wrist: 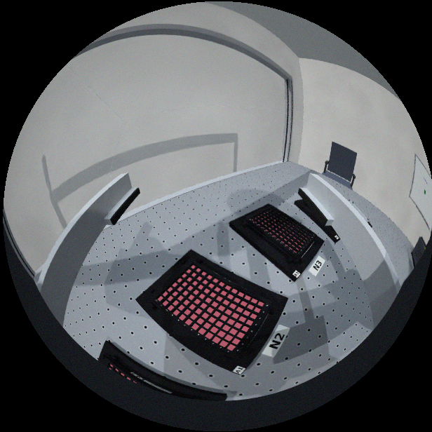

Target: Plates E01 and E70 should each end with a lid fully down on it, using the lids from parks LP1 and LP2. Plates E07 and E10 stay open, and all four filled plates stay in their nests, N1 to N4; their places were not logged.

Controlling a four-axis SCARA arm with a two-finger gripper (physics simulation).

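Observation:
My gripper (218,176) is open and empty, its fingers wide apart at left and right. A dark plate with pink wells (215,307) sits in nest N2 (257,336), low in the middle of the view; no lid shows on it. Another plate with dark, partly pink wells (285,230) sits in nest N3 (286,267), farther off towards the right finger. Part of a third plate (150,383) with a few pink wells shows at the lower left edge, its label unreadable. Plate codes cannot be read. Lid parks LP1 and LP2 cannot be made out.
A dark nest-like piece (322,225) with a small white tag is partly hidden behind the right finger. The grey perforated table top (175,230) lies under the nests. A wall stands behind it. A dark chair (343,160) and a white board (422,187) are at the right.

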